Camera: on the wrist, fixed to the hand. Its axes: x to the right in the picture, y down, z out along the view.
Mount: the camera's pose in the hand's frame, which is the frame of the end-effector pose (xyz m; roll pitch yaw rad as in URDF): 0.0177 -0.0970 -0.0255 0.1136 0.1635 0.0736
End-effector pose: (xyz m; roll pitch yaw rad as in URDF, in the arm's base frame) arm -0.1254 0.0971 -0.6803 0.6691 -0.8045 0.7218
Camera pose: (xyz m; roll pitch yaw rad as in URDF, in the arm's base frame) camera -0.0330 0.0981 -0.7231 0.6322 -0.7097 0.9315
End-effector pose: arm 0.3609 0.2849 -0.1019 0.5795 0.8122 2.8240
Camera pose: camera 0.4217 0.3357 -0.1660 0.8701 0.8955 3.0661
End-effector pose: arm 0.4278 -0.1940 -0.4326 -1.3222 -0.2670 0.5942
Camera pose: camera 0.4500 -0.2377 -0.3433 -1.1849 -0.1538 0.4521
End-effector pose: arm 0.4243 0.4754 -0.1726 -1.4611 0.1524 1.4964
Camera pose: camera 0.4625 0.5043 -0.0827 -1.3847 0.2406 1.3373
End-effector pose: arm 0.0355 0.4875 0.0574 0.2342 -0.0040 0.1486
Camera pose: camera 0.0663 0.4027 0.0102 0.3491 0.1380 0.2582
